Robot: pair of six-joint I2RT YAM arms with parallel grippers.
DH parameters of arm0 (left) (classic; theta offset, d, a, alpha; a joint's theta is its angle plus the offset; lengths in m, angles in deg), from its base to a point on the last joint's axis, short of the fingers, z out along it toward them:
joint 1: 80.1 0.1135 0.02 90
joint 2: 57.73 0 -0.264 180
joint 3: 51.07 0 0.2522 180
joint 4: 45.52 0 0.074 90
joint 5: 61.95 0 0 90
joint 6: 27.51 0.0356 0 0
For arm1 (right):
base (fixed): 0 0 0 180
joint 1: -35.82 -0.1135 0.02 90
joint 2: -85.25 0 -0.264 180
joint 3: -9.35 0 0.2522 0
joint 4: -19.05 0 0.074 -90
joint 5: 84.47 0 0 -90
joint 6: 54.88 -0.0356 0 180
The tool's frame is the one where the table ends.
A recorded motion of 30 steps. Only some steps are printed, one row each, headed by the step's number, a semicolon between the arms.
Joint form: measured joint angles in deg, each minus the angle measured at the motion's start. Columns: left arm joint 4, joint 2, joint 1, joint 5, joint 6, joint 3; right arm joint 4, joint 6, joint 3, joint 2, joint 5, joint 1.
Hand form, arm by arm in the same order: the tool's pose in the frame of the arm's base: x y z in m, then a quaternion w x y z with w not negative. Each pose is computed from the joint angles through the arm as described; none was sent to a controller.
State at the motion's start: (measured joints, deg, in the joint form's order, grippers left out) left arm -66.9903 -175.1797 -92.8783 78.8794 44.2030 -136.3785; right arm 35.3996 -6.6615 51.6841 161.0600 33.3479 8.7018
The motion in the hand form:
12: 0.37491 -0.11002 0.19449 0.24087 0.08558 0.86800 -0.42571; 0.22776 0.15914 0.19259 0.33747 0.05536 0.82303 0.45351
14: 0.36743 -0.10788 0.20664 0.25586 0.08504 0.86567 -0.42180; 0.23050 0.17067 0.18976 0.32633 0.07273 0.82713 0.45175
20: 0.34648 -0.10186 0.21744 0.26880 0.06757 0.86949 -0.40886; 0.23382 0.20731 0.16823 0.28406 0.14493 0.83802 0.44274
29: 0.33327 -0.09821 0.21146 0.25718 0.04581 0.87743 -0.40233; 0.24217 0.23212 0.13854 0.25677 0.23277 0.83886 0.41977
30: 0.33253 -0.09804 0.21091 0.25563 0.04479 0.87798 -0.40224; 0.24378 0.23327 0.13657 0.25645 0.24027 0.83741 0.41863
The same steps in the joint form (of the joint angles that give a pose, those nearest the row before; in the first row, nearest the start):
12: -0.31 12.18 0.00 -7.63 -1.55 3.93; -4.90 -9.31 2.60 2.56 -12.46 -5.88
14: -0.26 15.13 0.00 -8.57 -1.94 5.16; -4.94 -11.91 4.26 5.09 -14.67 -7.78
20: -0.26 20.92 0.00 -11.21 -3.58 9.62; -3.61 -22.38 8.22 14.16 -21.90 -13.77
29: -0.37 23.21 0.00 -12.52 -5.33 13.11; -2.25 -32.70 12.04 23.71 -28.52 -16.74
30: -0.46 23.30 0.00 -12.52 -5.40 13.29; -2.03 -33.44 12.39 24.44 -28.98 -16.74

